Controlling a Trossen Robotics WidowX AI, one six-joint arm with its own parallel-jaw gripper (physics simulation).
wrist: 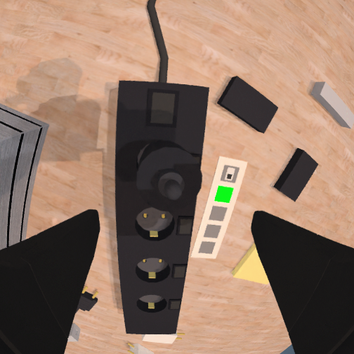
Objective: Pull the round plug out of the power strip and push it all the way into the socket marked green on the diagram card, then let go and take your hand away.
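Observation:
The black power strip (162,132) lies lengthwise in the wrist view, with its switch at the top end. The round black plug (170,175) stands in the socket place nearest the switch. A bit of the socket's lighter rim shows at its upper left; the plug hides the rest, so its depth is unclear. Three empty sockets show below it. The diagram card (204,234) lies to the right; its green square is the first one below the switch symbol. My gripper (176,220) is open and empty, its fingertips wide apart on either side of the strip, clear of the plug.
A cable (160,47) leaves the strip's top end. A grey ribbed block (17,170) is at the left edge. Two black blocks (247,104) (296,175), a grey bar (332,105) and a yellow piece (253,270) lie right. A small black plug (87,301) lies lower left.

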